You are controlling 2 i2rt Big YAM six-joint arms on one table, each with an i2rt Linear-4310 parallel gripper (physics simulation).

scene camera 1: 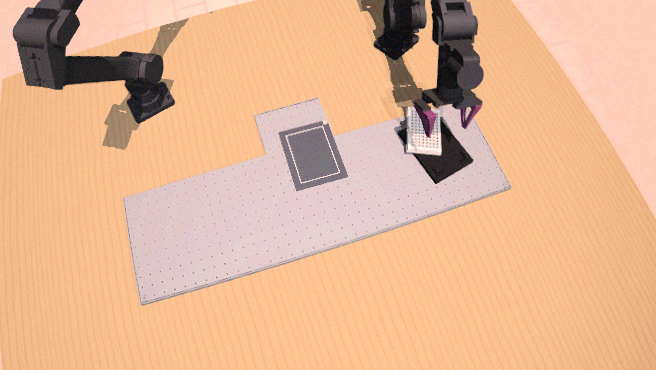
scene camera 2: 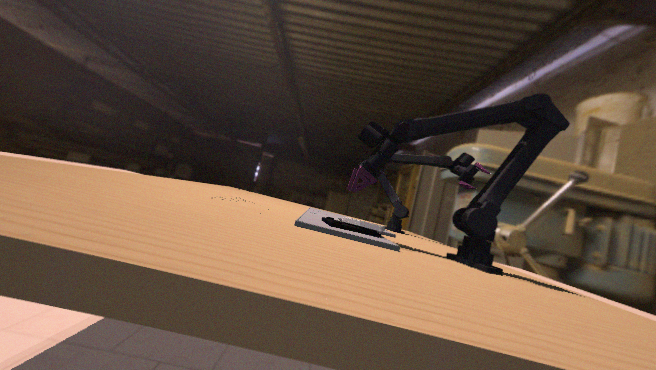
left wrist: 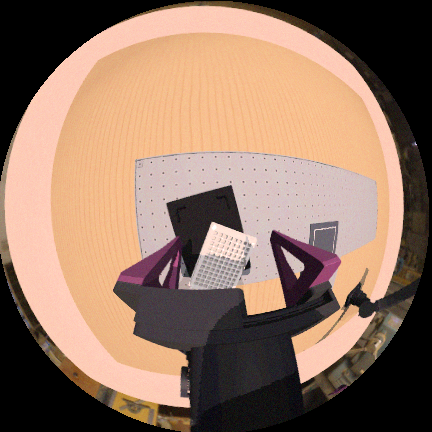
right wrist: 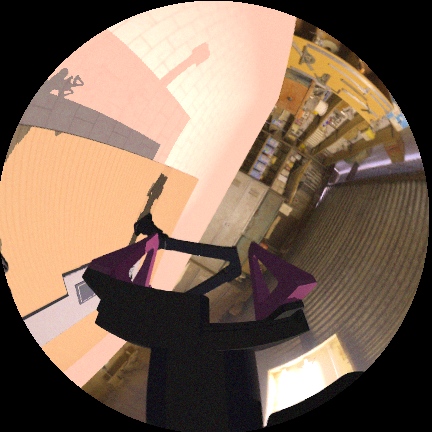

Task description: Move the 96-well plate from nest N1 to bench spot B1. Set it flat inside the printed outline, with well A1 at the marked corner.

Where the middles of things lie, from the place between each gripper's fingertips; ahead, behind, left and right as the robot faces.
Labels:
The white well plate [scene camera 1: 417,142] is 61 cm ahead of my right hand, 37 cm to the left of it and 33 cm below it. From my right hand the other things lie so: black N1 pad [scene camera 1: 449,160]: 65 cm ahead, 38 cm to the left, 35 cm below.
Now: left hand 110 mm above the black N1 pad, 20 mm past it and 10 mm to the right of it. Round my left hand: white well plate: 90 mm below, 70 mm behind, 10 mm to the right.

